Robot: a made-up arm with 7 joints.
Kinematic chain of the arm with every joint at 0, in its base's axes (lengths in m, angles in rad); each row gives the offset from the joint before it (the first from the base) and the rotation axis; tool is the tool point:
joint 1: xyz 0 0 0.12 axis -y
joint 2: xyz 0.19 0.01 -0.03 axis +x
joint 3: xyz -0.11 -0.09 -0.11 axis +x
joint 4: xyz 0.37 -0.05 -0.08 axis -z
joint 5: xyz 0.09 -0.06 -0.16 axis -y
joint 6: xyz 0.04 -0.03 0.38 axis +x
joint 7: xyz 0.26 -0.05 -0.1 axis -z
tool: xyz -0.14 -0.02 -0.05
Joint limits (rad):
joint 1: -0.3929..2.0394
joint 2: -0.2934..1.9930
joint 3: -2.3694..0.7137
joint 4: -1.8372..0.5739
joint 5: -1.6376..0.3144
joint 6: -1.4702..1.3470
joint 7: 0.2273..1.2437
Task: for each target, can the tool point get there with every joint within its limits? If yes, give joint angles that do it. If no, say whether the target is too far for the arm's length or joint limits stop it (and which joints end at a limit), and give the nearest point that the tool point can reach.
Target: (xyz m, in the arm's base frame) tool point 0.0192 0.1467 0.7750
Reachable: yes | joints 1.5095 1.1159 0.1707 -1.2803 -0.0730 -0.4652 0.7840
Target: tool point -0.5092 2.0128 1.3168
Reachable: no: too far | nearest point -0.2647 0.8111 0.8064 | short by 1.328 m
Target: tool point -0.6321 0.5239 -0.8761
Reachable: no: joint limits stop it (at a limit: joint 1, joint 4, joint 5, joint 6, joint 7) | nearest point -0.0566 0.3365 -0.6677 | short by 0.640 m
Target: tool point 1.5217 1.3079 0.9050
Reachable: no: too far | nearest point 0.8410 0.6746 0.5538 | short by 0.994 m
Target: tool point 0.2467 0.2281 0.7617
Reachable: yes | joints 1.0262 1.4958 -0.2982 -0.8227 -0.4081 0.9669 0.8027
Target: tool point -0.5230 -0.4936 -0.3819
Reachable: no: joint limits stop it (at a limit: joint 1, joint 4, joint 6, joint 7) | nearest point -0.0158 -0.4440 -0.5246 | short by 0.529 m
